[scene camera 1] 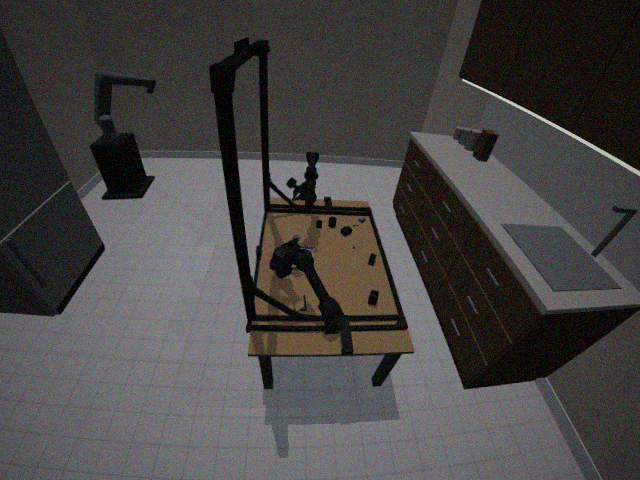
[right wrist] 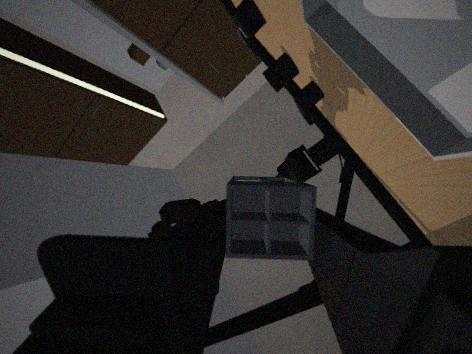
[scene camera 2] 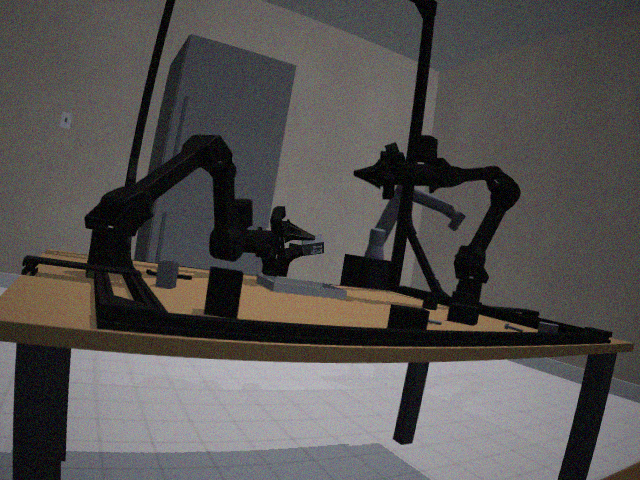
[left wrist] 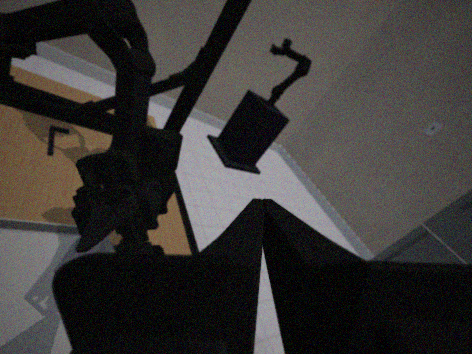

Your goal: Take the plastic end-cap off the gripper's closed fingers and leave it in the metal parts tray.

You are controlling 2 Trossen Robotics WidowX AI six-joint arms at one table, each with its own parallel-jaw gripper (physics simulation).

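Places are measured from the left arm's base along level axes (x right, y down, z ahead), in metres.
Pixels of known places: left gripper, fingertip midpoint: [scene camera 1: 292, 200] [scene camera 2: 353, 173] [left wrist: 261, 208]; right gripper, fingertip midpoint: [scene camera 1: 296, 239] [right wrist: 262, 207] [scene camera 2: 315, 244]; left arm's base at its link origin: [scene camera 1: 308, 206] [right wrist: 333, 144]; right arm's base at its link origin: [scene camera 1: 331, 325] [scene camera 2: 105, 266].
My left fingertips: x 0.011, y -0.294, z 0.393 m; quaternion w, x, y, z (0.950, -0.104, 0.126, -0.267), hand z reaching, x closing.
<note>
Ahead of a thing's pixels: the offset from my left fingertips to its top centre.
The end-cap {dx -0.047, dy +0.171, dz +0.088 m} [scene camera 2: 313, 248] [right wrist: 268, 218] is a small grey open box with inner dividers. My right gripper [scene camera 2: 311, 244] [right wrist: 262, 207] is shut on it and holds it level above the metal parts tray in scene camera 2. The metal parts tray {dx -0.088, dy +0.292, dz +0.111 m} [scene camera 2: 305, 289] [right wrist: 375, 82] is a shallow grey tray on the table; part of it also shows at the lower left in the left wrist view [left wrist: 25, 245], with a shadow across it. My left gripper [scene camera 2: 355, 173] [left wrist: 261, 208] is shut and empty, raised to the right of the cap in scene camera 2. The cap is hidden in the left wrist view.
A black hex key {dx -0.175, dy +0.305, dz +0.410 m} [scene camera 1: 304, 302] [left wrist: 52, 140] lies near the right arm's base. Black blocks {dx -0.518, dy +0.251, dz +0.305 m} [scene camera 2: 223, 291] {dx -0.493, dy +0.273, dz +0.015 m} [scene camera 2: 408, 316] and a grey block {dx -0.334, dy +0.268, dz +0.401 m} [scene camera 2: 166, 274] stand on the table. A screw {dx -0.364, dy +0.298, dz -0.300 m} [scene camera 2: 513, 327] lies at the right in scene camera 2. Black frame posts [scene camera 1: 230, 180] [scene camera 2: 421, 87] rise beside the arms.
</note>
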